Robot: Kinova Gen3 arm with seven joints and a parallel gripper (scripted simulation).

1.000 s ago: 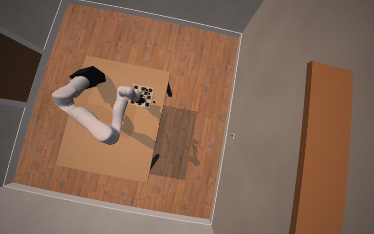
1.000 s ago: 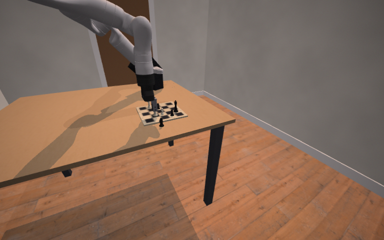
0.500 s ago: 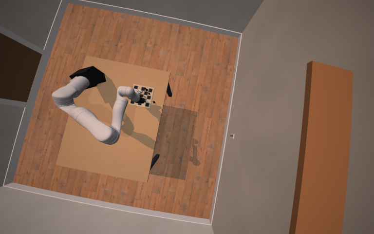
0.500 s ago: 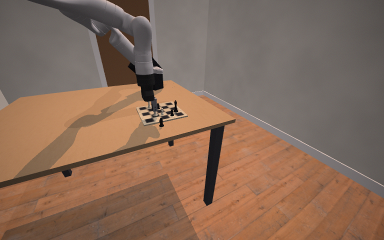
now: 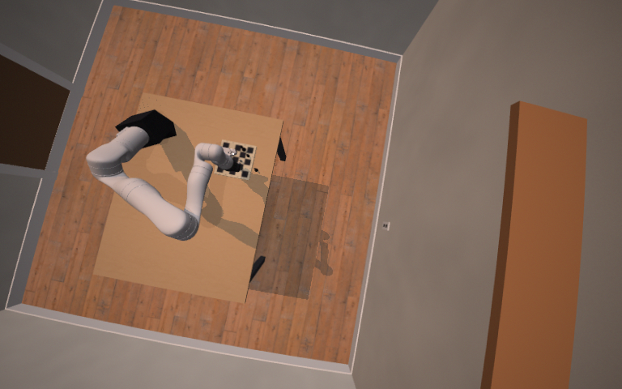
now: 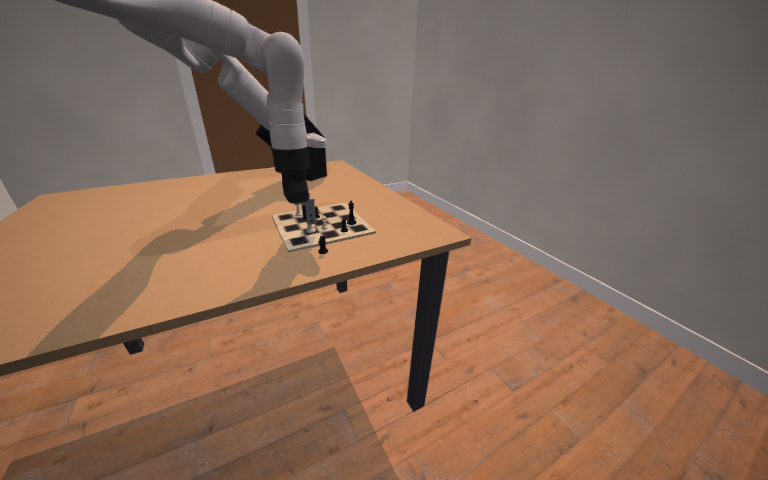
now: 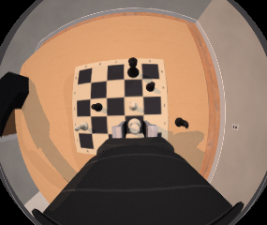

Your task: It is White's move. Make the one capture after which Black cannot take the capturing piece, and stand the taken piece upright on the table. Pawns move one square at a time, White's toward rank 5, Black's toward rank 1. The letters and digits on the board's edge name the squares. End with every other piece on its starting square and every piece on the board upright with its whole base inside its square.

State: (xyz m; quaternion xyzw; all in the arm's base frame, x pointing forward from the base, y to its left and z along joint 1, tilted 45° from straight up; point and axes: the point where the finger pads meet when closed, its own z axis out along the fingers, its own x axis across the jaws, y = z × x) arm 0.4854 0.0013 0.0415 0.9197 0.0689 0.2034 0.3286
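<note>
My gripper is now 10 mm above the tall white piece. Also, from my hand: chessboard (50 mm below, 40 mm to the left, 40 mm behind); black piece (100 mm ahead, 40 mm below).
</note>
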